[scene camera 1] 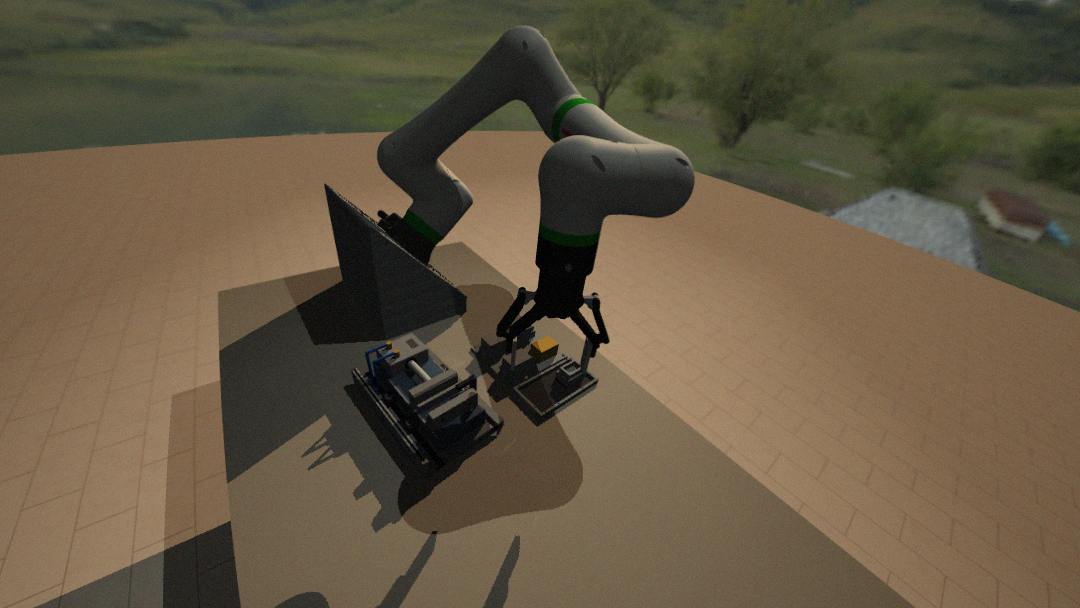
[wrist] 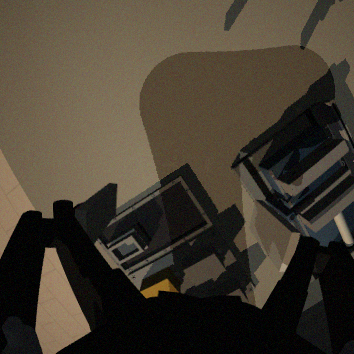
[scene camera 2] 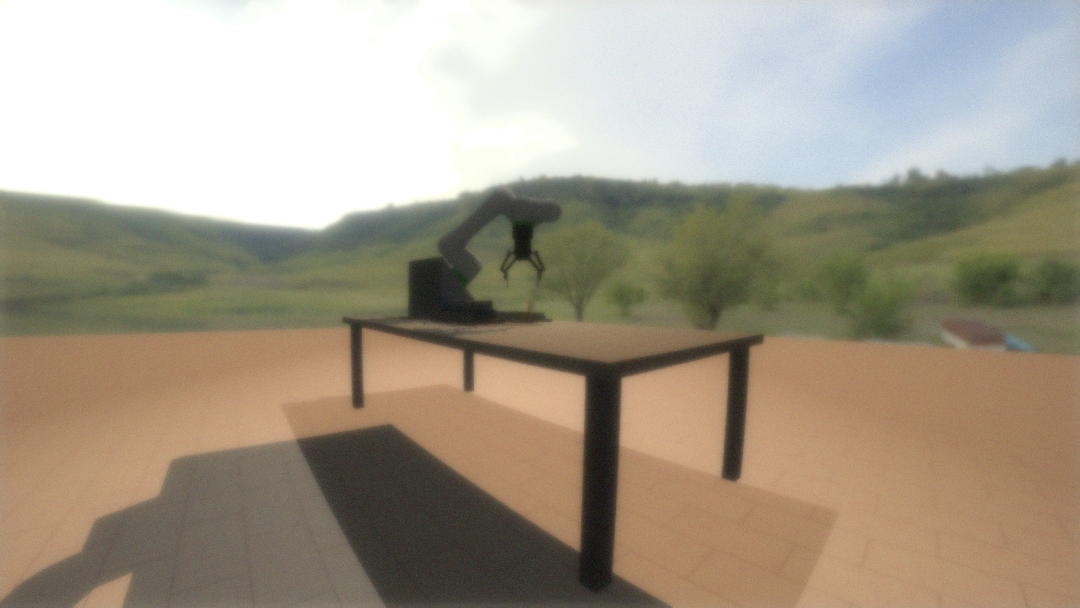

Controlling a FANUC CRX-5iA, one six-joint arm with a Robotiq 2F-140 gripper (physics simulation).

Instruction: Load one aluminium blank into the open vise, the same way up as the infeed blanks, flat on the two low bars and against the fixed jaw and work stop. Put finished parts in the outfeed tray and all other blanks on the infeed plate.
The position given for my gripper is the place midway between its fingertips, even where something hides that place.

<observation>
My gripper (scene camera 1: pixel 548 366) is open, holding nothing. Further things: a brass blank (wrist: pixel 164 279), an outfeed tray (scene camera 1: pixel 544 391) and a pale block (scene camera 1: pixel 394 366).
My gripper shows as well in the wrist view (wrist: pixel 185 207) and in scene camera 2 (scene camera 2: pixel 522 287). The outfeed tray also shows in the wrist view (wrist: pixel 173 213).
</observation>
